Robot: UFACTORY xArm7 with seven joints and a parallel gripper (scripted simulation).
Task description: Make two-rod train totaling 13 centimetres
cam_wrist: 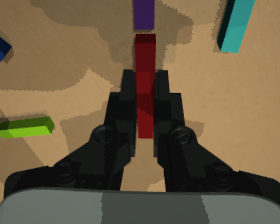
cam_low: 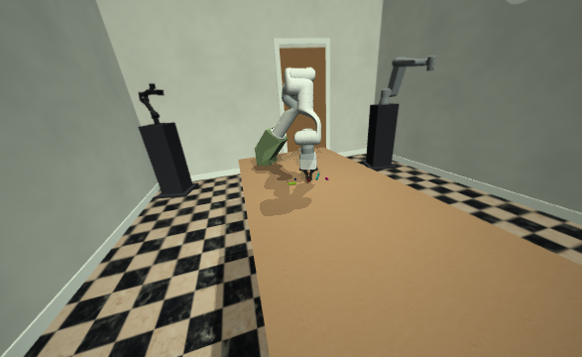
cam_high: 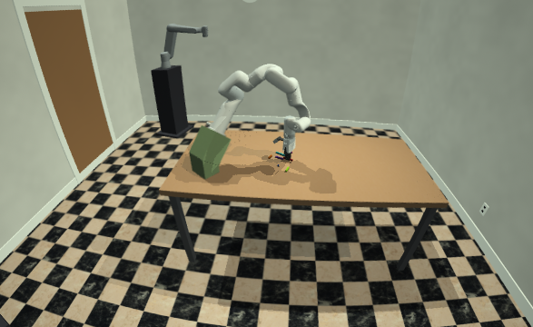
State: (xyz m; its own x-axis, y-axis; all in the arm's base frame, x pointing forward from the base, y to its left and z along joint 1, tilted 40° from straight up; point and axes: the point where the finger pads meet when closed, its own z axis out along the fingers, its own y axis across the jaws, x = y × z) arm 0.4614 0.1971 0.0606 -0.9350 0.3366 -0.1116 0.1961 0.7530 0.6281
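My hand is 20 mm above the red rod. Round my hand: small blue rod (40 mm behind, 80 mm to the right, 30 mm below); then purple rod (70 mm behind, 10 mm to the left, 30 mm below); then turquoise rod (60 mm behind, 60 mm to the left, 30 mm below).
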